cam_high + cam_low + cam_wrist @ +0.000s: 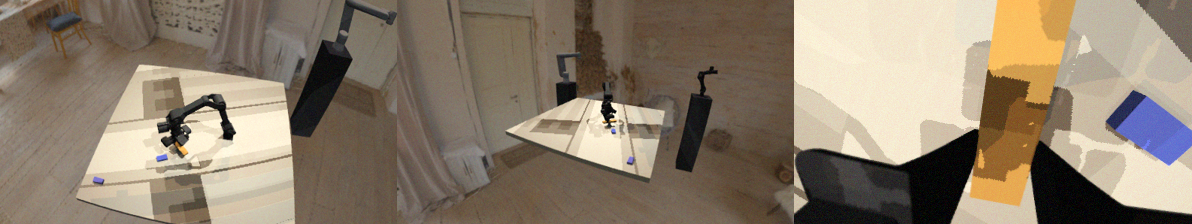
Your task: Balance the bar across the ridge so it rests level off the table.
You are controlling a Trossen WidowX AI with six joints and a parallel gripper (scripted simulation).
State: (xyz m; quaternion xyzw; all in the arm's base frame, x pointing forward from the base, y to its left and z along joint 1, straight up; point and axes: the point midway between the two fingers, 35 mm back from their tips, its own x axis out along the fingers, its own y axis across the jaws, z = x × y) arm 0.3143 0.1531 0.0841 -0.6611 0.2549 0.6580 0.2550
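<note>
Right now my gripper tip is 20 mm to the right of the orange bar and 20 mm past it. From my gripper tip the other things lie so: blue block 100 mm to the left, 70 mm ahead, 40 mm below.
</note>
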